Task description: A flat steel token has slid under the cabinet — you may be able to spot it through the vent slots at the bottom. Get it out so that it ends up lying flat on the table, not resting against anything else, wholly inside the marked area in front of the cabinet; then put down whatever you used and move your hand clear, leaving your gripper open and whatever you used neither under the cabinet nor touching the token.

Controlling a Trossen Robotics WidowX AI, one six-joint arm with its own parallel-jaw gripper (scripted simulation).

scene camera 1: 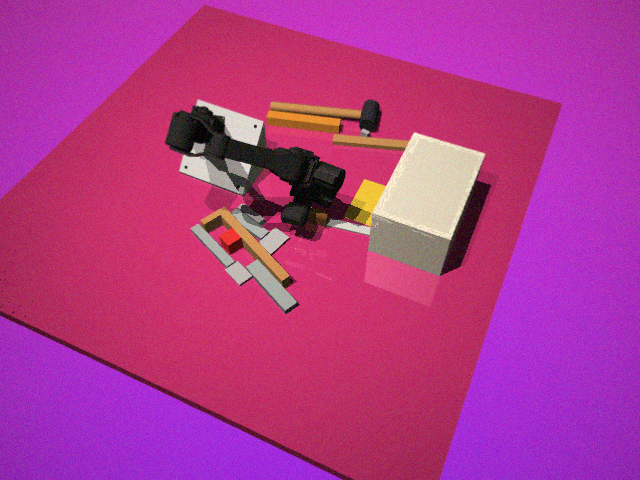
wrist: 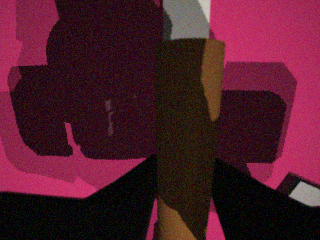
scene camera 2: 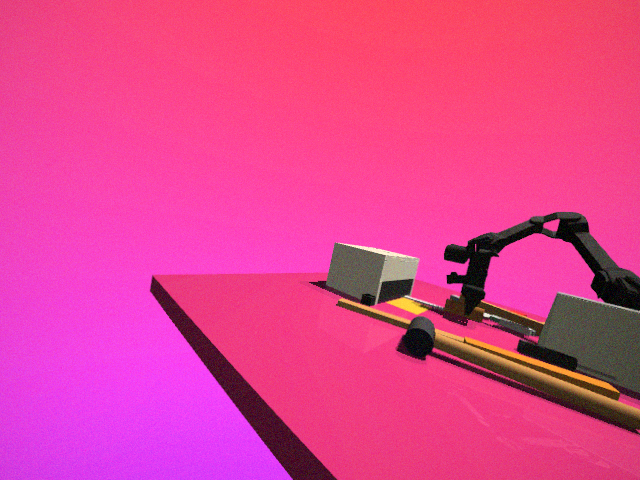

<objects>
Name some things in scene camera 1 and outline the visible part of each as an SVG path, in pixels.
My gripper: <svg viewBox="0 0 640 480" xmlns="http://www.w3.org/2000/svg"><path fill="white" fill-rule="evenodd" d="M281 221L296 226L305 226L312 209L309 205L312 205L312 202L329 208L336 192L311 183L310 188L289 183L289 185L292 185L289 195L293 196L294 199L293 202L289 202L289 204L284 206L281 213Z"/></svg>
A long metal-ended tool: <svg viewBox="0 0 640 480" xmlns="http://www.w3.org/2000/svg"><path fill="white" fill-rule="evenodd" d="M306 221L370 236L370 227L330 218L330 211L312 207Z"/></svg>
A black-headed mallet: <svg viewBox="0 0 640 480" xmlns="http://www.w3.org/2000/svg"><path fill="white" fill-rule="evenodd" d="M380 106L374 100L367 100L363 105L362 111L271 102L270 110L360 120L359 127L361 130L365 129L372 132L376 128Z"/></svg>
</objects>
